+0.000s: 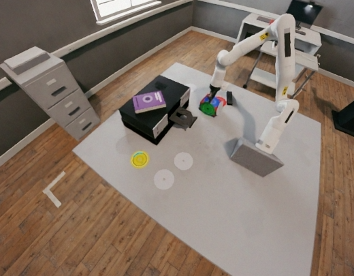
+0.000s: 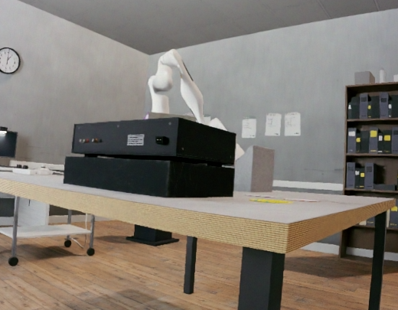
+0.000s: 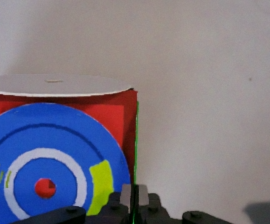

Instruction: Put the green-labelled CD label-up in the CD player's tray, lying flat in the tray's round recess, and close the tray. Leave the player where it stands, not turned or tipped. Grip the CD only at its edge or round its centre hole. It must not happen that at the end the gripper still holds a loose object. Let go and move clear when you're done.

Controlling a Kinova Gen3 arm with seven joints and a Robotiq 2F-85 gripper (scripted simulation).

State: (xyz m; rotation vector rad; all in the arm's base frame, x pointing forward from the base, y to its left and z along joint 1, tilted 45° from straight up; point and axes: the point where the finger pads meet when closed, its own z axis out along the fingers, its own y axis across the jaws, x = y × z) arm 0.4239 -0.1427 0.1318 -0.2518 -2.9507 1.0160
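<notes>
Right now the CD is 10 mm to the left of my hand and 80 mm below it. The rest, counted from my hand: purple book 330 mm ahead, 280 mm to the left, 70 mm above; then black block 110 mm behind, 260 mm to the right, 120 mm below.
</notes>
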